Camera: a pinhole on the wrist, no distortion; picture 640 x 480 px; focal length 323.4 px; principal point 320.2 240.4 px. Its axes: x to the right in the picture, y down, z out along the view. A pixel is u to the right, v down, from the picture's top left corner.
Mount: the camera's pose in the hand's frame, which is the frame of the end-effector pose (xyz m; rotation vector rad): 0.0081 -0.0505 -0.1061 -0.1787 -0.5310 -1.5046
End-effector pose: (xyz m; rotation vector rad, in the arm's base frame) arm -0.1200 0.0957 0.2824 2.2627 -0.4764 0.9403
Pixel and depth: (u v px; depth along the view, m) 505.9 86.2 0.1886
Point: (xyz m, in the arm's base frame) -0.1210 0.1011 0.1140
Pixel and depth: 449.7 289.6 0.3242
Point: 0.0018 -0.0506 0.1261
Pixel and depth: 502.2 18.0 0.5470
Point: -0.1723 -0.0637 -0.3555
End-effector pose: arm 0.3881 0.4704 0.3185 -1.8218 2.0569 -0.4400
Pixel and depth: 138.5 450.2 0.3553
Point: 0.1825 0.3507 0.0254
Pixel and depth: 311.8 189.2 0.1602
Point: 0.3879 0.5248 0.2885
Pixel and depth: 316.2 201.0 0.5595
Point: 0.4065 0.6765 -0.0829
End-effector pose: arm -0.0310 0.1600 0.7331 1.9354 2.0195 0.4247
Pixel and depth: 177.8 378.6 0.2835
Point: 0.1892 0.2339 0.7111
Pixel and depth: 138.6 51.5 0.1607
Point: 0.0470 0.0469 0.7967
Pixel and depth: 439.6 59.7 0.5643
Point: 0.1416 -0.2703 0.3591
